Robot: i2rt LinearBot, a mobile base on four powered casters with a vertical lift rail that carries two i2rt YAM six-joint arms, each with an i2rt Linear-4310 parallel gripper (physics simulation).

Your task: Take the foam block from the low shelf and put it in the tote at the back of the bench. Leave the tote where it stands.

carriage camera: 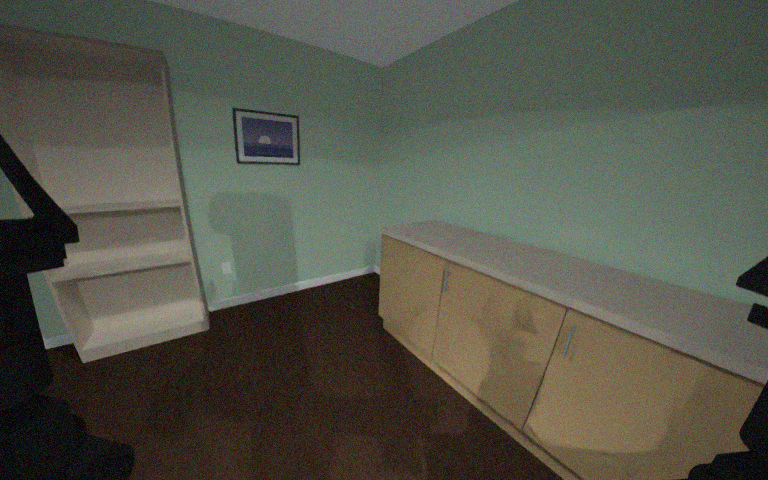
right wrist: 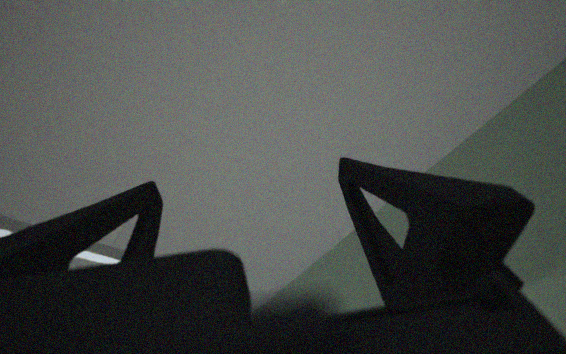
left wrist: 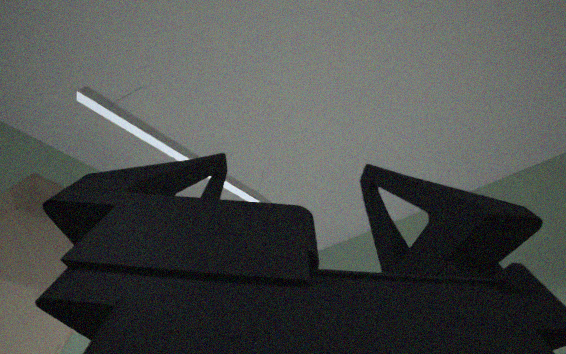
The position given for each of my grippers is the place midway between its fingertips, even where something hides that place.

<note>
I see my left gripper (left wrist: 294, 167) and my right gripper (right wrist: 250, 179).
</note>
